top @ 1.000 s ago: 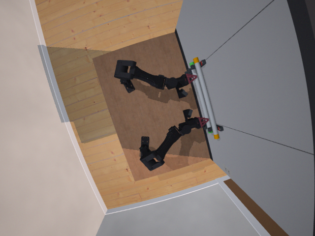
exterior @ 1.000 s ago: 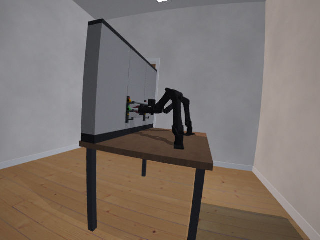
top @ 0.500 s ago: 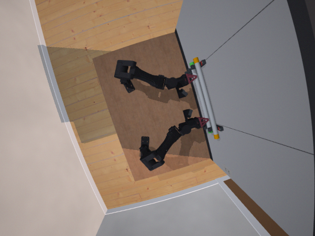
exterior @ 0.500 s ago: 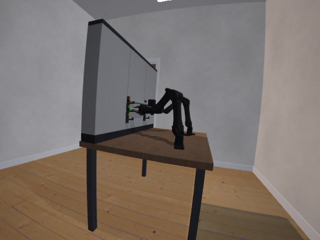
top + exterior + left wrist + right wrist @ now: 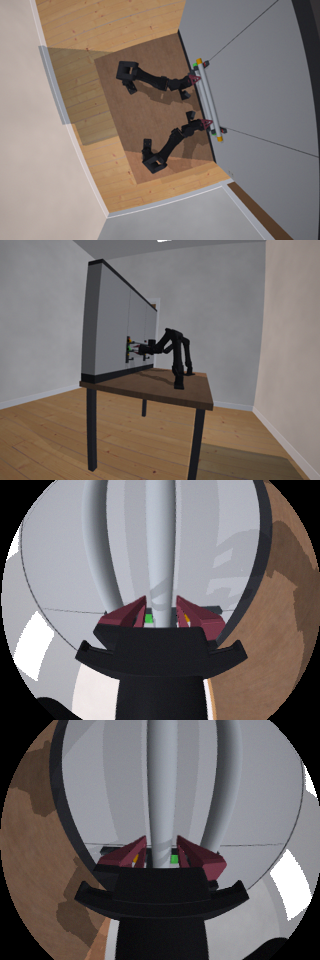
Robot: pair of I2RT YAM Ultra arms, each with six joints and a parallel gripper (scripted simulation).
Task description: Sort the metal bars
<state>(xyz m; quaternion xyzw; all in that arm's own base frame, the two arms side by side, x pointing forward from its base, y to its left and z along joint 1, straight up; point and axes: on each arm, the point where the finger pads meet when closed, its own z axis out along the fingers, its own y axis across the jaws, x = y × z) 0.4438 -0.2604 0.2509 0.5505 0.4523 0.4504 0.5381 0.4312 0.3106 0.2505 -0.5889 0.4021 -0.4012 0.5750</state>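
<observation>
My right gripper is now 14 cm to the right of the metal bar and 7 cm below it. The rest, counted from my right hand: green-ended bar: 15 cm to the left; grey wall panel: 17 cm above, 16 cm to the left, 10 cm ahead.
Now: the metal bar 20 mm ahead of my left hand, 160 mm to the right of it and 70 mm above it. From my left hand the other things lie so: green-ended bar: 10 mm ahead, 150 mm to the right; grey wall panel: 110 mm ahead, 130 mm to the right, 170 mm above.
</observation>
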